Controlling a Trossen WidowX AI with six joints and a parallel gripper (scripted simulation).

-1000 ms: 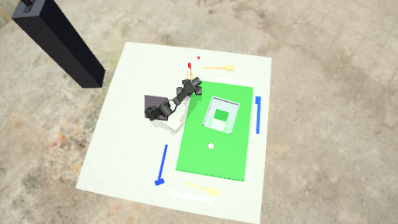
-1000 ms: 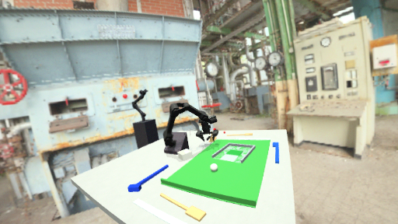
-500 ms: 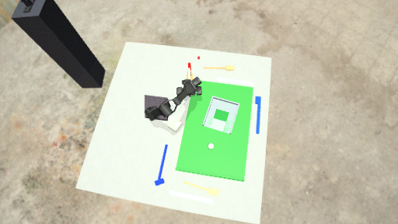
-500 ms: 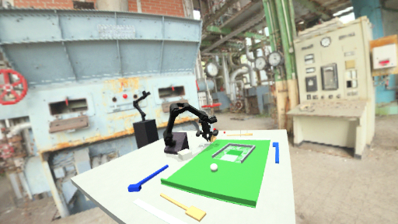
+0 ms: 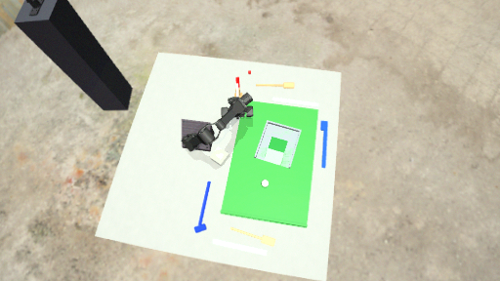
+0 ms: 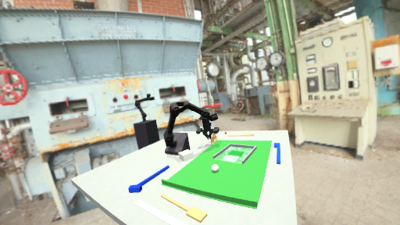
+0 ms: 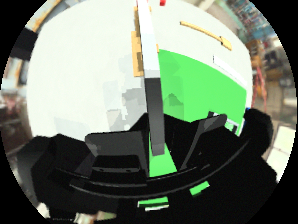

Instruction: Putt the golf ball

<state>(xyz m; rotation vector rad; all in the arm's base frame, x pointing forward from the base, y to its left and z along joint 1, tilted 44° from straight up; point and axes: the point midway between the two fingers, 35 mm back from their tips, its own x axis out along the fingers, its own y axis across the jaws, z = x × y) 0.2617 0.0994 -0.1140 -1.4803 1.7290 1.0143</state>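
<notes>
Now: the white block 100 mm behind my gripper tip, 250 mm to the right of it and 40 mm below it. Also, from my gripper tip: white golf ball: 170 mm ahead, 410 mm to the right, 30 mm below; then green mat: 210 mm ahead, 260 mm to the right, 60 mm below; then red putter: 10 mm behind, 110 mm to the left, 20 mm above.
</notes>
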